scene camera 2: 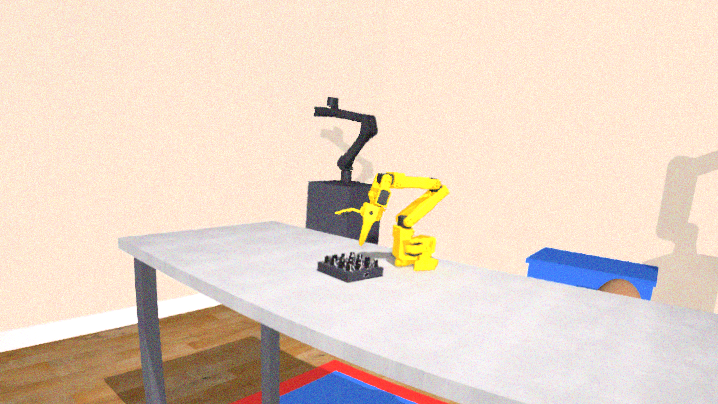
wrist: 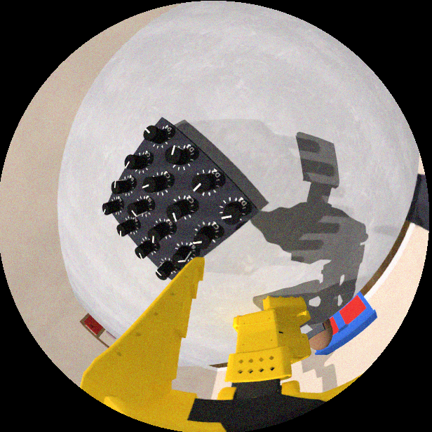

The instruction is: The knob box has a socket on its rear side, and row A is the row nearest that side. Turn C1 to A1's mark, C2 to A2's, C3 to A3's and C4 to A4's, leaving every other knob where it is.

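Where they show: end effector, tool point: (scene camera 2: 361, 243); arm's base, origin of the base link: (scene camera 2: 411, 266).
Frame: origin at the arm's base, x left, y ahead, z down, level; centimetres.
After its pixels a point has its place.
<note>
The dark knob box (scene camera 2: 346, 273) {z -2.1, x -2.1, y 23.4 cm} (wrist: 220, 207) stands on the table with its black knobs upright. In the wrist view, C1 (wrist: 204, 236) and C3 (wrist: 152, 185) have white marks pointing left, C2 (wrist: 178, 210) points down, and C4 (wrist: 134, 162) points lower left. A1 (wrist: 164, 271), A2 (wrist: 145, 249), A3 (wrist: 125, 228) and A4 (wrist: 110, 207) line the lower-left edge; their marks are small. My yellow gripper (scene camera 2: 348, 228) is wide open and empty above the box. In the wrist view its fixed jaw tip appears beside B1 and partly covers the box edge; the moving jaw is out of the picture.
The grey table (scene camera 2: 476, 311) {z 0.0, x 27.1, y 19.6 cm} (wrist: 225, 75) carries the box and my arm's base (scene camera 2: 414, 251) {z -4.4, x 1.3, y 1.3 cm}. A black arm (scene camera 2: 359, 138) stands on a dark pedestal (scene camera 2: 328, 206) behind the table. A blue bench-like object (scene camera 2: 592, 263) stands beyond the table at the right. My arm's shadow falls right of the box in the wrist view.
</note>
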